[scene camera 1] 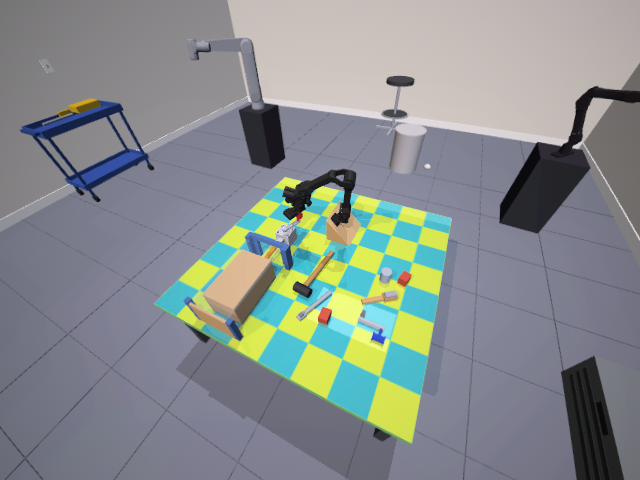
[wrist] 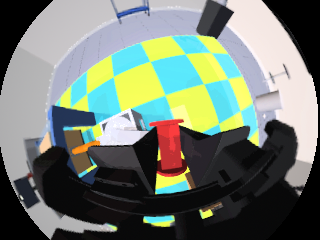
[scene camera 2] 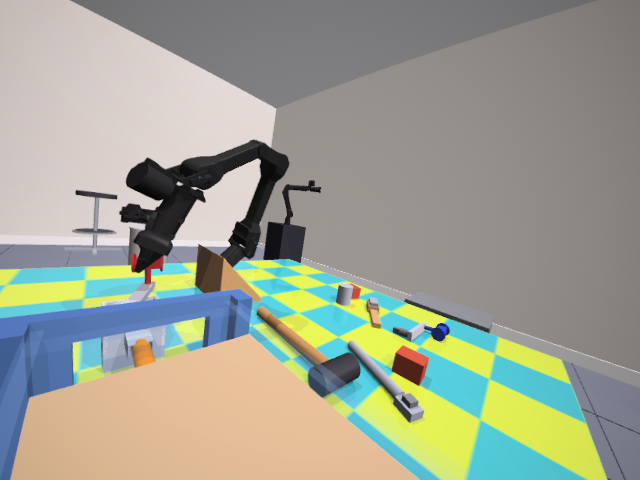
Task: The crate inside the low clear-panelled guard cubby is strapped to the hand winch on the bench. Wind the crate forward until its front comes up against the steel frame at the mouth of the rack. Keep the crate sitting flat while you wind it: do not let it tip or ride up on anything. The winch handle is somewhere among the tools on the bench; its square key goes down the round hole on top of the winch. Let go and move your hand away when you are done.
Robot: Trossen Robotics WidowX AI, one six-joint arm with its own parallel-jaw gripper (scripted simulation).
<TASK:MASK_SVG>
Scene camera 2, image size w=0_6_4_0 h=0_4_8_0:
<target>my gripper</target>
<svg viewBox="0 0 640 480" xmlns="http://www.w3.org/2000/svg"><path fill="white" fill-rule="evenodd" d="M186 215L169 208L163 203L159 207L157 206L155 210L143 209L139 204L128 204L127 207L121 208L119 212L121 215L120 222L146 224L145 229L140 231L134 238L134 244L139 245L141 249L135 265L135 273L141 273L160 257L169 255L173 248L172 240L176 237L176 232L181 224L184 223Z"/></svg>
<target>wrench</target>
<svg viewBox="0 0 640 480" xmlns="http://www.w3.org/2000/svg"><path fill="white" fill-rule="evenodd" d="M350 341L348 347L394 398L393 405L401 412L405 419L411 423L423 418L424 409L418 404L419 400L411 392L404 393L398 384L385 374L382 368L354 340Z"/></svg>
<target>mallet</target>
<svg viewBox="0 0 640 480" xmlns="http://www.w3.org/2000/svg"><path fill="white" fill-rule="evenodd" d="M257 310L259 317L326 369L337 375L343 382L352 382L360 376L359 362L350 352L330 360L264 307L260 307Z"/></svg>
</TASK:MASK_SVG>
